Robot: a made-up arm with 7 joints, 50 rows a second.
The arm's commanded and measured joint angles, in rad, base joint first. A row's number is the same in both.
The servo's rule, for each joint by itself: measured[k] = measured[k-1] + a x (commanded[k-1-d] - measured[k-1]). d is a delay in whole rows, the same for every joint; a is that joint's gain. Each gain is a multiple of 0.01, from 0.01 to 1. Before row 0 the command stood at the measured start. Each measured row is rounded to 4 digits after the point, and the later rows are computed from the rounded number. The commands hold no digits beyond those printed.
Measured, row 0:
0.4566 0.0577 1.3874 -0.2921 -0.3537 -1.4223 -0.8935
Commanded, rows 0 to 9:
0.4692 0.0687 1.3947 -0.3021 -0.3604 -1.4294 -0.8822
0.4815 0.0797 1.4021 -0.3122 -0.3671 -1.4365 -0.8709
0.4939 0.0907 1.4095 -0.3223 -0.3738 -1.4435 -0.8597
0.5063 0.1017 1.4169 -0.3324 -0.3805 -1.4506 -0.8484
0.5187 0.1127 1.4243 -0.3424 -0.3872 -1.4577 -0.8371
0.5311 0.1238 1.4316 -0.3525 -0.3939 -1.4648 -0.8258
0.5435 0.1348 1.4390 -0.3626 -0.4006 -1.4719 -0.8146
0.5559 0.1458 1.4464 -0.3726 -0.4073 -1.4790 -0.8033
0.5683 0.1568 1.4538 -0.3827 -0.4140 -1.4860 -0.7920
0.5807 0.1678 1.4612 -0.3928 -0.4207 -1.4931 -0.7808
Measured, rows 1 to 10:
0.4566 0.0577 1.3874 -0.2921 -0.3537 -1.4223 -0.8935
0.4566 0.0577 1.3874 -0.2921 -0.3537 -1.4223 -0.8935
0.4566 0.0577 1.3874 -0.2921 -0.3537 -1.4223 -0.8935
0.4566 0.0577 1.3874 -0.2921 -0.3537 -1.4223 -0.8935
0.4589 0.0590 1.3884 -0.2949 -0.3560 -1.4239 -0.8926
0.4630 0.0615 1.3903 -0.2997 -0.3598 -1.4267 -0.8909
0.4686 0.0650 1.3930 -0.3060 -0.3646 -1.4304 -0.8884
0.4754 0.0694 1.3963 -0.3134 -0.3700 -1.4348 -0.8852
0.4832 0.0746 1.4002 -0.3215 -0.3758 -1.4398 -0.8814
0.4918 0.0805 1.4046 -0.3302 -0.3820 -1.4453 -0.8770
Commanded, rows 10 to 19:
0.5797 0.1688 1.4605 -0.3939 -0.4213 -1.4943 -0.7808
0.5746 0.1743 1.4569 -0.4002 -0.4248 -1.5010 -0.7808
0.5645 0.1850 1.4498 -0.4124 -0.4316 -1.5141 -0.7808
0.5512 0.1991 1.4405 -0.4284 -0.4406 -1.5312 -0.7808
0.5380 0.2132 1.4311 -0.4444 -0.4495 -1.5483 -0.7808
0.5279 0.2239 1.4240 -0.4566 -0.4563 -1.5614 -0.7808
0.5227 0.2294 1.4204 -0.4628 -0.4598 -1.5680 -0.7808
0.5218 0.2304 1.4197 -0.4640 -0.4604 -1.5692 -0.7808
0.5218 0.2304 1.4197 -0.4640 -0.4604 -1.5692 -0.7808
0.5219 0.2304 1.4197 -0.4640 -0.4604 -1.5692 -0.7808
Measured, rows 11 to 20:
0.5011 0.0870 1.4094 -0.3393 -0.3883 -1.4512 -0.8720
0.5110 0.0941 1.4146 -0.3486 -0.3948 -1.4573 -0.8665
0.5213 0.1016 1.4201 -0.3581 -0.4013 -1.4636 -0.8605
0.5320 0.1095 1.4259 -0.3678 -0.4079 -1.4701 -0.8541
0.5406 0.1166 1.4307 -0.3751 -0.4125 -1.4754 -0.8482
0.5467 0.1235 1.4344 -0.3821 -0.4167 -1.4810 -0.8428
0.5499 0.1309 1.4366 -0.3906 -0.4218 -1.4883 -0.8378
0.5501 0.1391 1.4371 -0.4012 -0.4282 -1.4977 -0.8332
0.5479 0.1480 1.4363 -0.4133 -0.4354 -1.5088 -0.8290
0.5443 0.1571 1.4346 -0.4254 -0.4425 -1.5204 -0.8251

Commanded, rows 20 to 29:
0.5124 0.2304 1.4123 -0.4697 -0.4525 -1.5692 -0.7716
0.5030 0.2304 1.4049 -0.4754 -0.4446 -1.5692 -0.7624
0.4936 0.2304 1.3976 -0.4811 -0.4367 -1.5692 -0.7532
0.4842 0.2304 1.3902 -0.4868 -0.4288 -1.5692 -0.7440
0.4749 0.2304 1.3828 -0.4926 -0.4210 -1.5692 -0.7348
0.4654 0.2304 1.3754 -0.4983 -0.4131 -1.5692 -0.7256
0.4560 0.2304 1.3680 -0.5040 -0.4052 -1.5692 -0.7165
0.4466 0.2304 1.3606 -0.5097 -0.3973 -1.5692 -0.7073
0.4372 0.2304 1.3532 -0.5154 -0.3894 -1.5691 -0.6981
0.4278 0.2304 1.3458 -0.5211 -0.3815 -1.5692 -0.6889
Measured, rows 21 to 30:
0.5404 0.1658 1.4326 -0.4359 -0.4484 -1.5309 -0.8216
0.5371 0.1736 1.4308 -0.4438 -0.4525 -1.5393 -0.8183
0.5343 0.1804 1.4292 -0.4495 -0.4552 -1.5459 -0.8153
0.5321 0.1864 1.4279 -0.4536 -0.4570 -1.5510 -0.8125
0.5286 0.1917 1.4257 -0.4581 -0.4555 -1.5550 -0.8092
0.5240 0.1963 1.4228 -0.4629 -0.4518 -1.5581 -0.8055
0.5185 0.2004 1.4193 -0.4680 -0.4467 -1.5605 -0.8013
0.5123 0.2040 1.4152 -0.4733 -0.4406 -1.5624 -0.7967
0.5056 0.2072 1.4107 -0.4787 -0.4339 -1.5639 -0.7917
0.4984 0.2100 1.4058 -0.4842 -0.4268 -1.5651 -0.7864

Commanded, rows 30 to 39:
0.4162 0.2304 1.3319 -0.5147 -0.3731 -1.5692 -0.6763
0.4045 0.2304 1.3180 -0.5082 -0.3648 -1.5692 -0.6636
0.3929 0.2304 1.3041 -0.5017 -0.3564 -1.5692 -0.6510
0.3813 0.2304 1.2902 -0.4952 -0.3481 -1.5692 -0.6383
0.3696 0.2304 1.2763 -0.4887 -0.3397 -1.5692 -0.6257
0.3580 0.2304 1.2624 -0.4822 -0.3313 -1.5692 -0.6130
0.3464 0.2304 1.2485 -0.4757 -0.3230 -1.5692 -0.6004
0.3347 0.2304 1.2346 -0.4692 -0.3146 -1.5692 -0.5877
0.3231 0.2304 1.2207 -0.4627 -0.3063 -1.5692 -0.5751
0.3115 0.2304 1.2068 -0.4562 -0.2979 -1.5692 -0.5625
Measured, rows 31 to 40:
0.4908 0.2124 1.4005 -0.4897 -0.4195 -1.5660 -0.7808
0.4828 0.2146 1.3949 -0.4953 -0.4120 -1.5667 -0.7749
0.4746 0.2165 1.3891 -0.5009 -0.4043 -1.5672 -0.7688
0.4662 0.2182 1.3830 -0.5066 -0.3965 -1.5676 -0.7624
0.4572 0.2197 1.3758 -0.5089 -0.3885 -1.5680 -0.7555
0.4477 0.2210 1.3677 -0.5087 -0.3804 -1.5683 -0.7481
0.4378 0.2221 1.3588 -0.5067 -0.3722 -1.5685 -0.7403
0.4276 0.2231 1.3492 -0.5035 -0.3640 -1.5687 -0.7321
0.4172 0.2240 1.3390 -0.4994 -0.3557 -1.5688 -0.7236
0.4065 0.2248 1.3283 -0.4946 -0.3474 -1.5689 -0.7148

